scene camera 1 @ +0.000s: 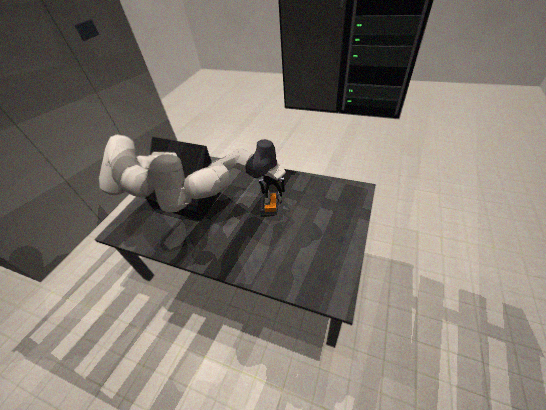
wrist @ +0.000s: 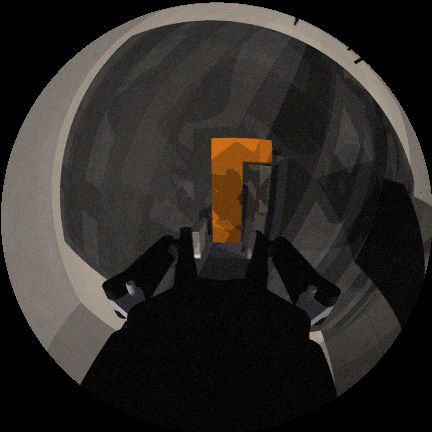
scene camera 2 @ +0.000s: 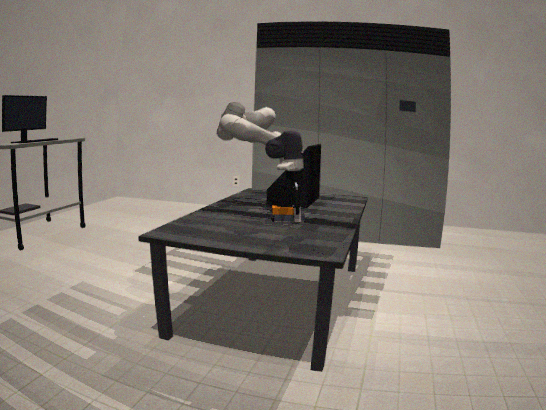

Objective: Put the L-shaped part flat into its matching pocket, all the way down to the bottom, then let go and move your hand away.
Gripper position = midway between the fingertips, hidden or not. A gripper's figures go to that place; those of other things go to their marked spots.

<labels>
My gripper [wrist: 224,227]: 22 cm from the lens. A grey pocket block [wrist: 263,185]: 22 cm from the lens.
</labels>
